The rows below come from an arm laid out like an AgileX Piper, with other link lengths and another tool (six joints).
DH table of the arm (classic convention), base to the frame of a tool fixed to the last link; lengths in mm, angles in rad. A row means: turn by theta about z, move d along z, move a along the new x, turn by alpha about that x. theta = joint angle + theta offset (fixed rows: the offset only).
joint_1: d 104.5  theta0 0  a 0  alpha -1.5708
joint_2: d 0  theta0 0.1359  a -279.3  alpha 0
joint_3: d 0  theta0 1.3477  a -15.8  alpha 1.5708
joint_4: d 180.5  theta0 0  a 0  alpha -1.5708
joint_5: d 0  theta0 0  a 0  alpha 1.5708
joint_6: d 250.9  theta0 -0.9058  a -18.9  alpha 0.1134
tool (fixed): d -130.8  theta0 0  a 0  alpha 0
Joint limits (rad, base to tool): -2.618..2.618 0..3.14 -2.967..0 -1.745..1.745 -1.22..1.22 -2.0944..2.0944
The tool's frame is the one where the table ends.
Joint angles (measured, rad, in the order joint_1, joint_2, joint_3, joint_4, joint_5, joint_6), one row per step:
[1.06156 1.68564 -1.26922 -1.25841 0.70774 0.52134]
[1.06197 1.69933 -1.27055 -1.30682 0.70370 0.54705]
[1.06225 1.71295 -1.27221 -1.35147 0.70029 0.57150]
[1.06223 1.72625 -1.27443 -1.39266 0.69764 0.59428]
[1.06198 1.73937 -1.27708 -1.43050 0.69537 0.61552]
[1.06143 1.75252 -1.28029 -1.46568 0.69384 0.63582]
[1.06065 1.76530 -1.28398 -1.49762 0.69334 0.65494]
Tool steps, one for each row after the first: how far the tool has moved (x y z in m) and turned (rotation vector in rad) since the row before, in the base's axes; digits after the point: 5 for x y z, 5 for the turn. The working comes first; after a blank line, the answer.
Tool pose at each row, in the base's axes (x y z in m, rotation vector in rad; the steps are taken from these numbers as rounded here):
[0.21123 0.25570 0.26047 -1.87211 0.86680 -1.03112]
[0.21414 0.25868 0.25938 -1.86447 0.83883 -1.05361]
[0.21683 0.26168 0.25812 -1.85760 0.81319 -1.07315]
[0.21939 0.26458 0.25686 -1.85116 0.78969 -1.09064]
[0.22181 0.26744 0.25551 -1.84538 0.76816 -1.10597]
[0.22421 0.27022 0.25408 -1.83983 0.74886 -1.11994]
[0.22654 0.27284 0.25268 -1.83432 0.73242 -1.13265]

[0.00291 0.00298 -0.00109 -0.00924 -0.02635 0.00908]
[0.00269 0.00300 -0.00126 -0.00832 -0.02351 0.00869]
[0.00256 0.00290 -0.00126 -0.00754 -0.02137 0.00805]
[0.00242 0.00286 -0.00135 -0.00685 -0.01915 0.00761]
[0.00240 0.00278 -0.00143 -0.00613 -0.01744 0.00664]
[0.00233 0.00262 -0.00140 -0.00516 -0.01563 0.00522]

